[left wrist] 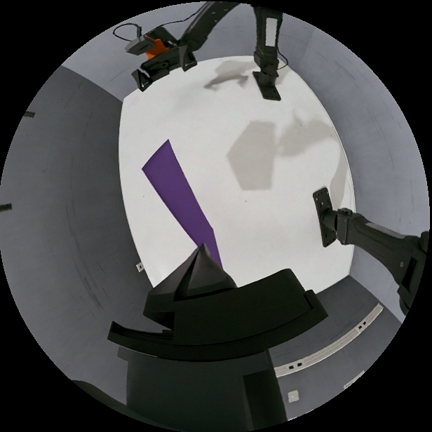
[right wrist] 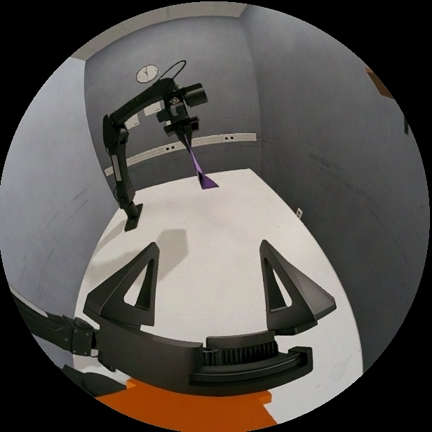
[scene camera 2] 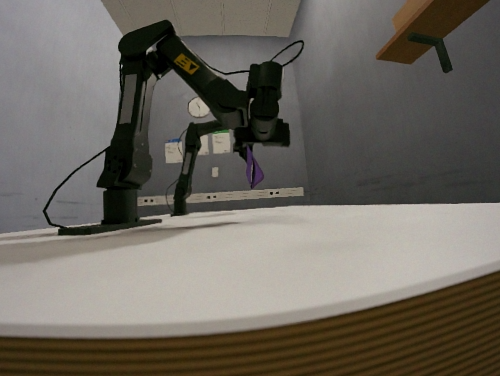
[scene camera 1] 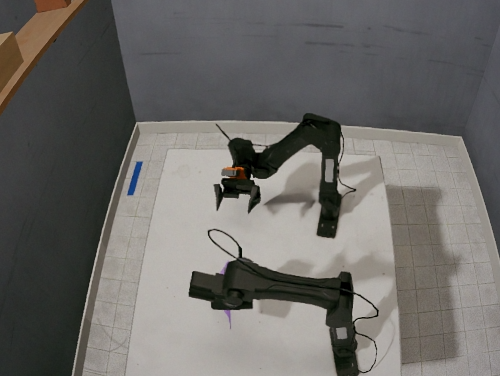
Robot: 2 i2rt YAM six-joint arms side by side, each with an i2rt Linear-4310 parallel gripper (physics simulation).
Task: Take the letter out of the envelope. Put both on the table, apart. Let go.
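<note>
The purple envelope (scene camera 1: 229, 318) (scene camera 2: 258, 175) (left wrist: 180, 195) (right wrist: 208, 183) is held above the table (scene camera 1: 175, 250) (scene camera 2: 300, 275) and slopes downward from my left gripper (left wrist: 203, 247) (right wrist: 190, 153), which is shut on it. In scene camera 1 the arm covers most of the envelope and the left fingers. A dark gap shows along its edge in scene camera 2. The letter does not show in any view; whether it is inside is hidden. My right gripper (scene camera 1: 233, 210) (left wrist: 160, 79) (right wrist: 207, 246) is open and empty, above the table and apart from the envelope.
The right arm's base (scene camera 1: 328, 227) (left wrist: 268, 90) and the left arm's base (left wrist: 324, 217) (right wrist: 132, 220) stand on the table. A wooden shelf (scene camera 1: 40, 42) (scene camera 2: 420, 30) is on the wall. The arms cast shadows on the table.
</note>
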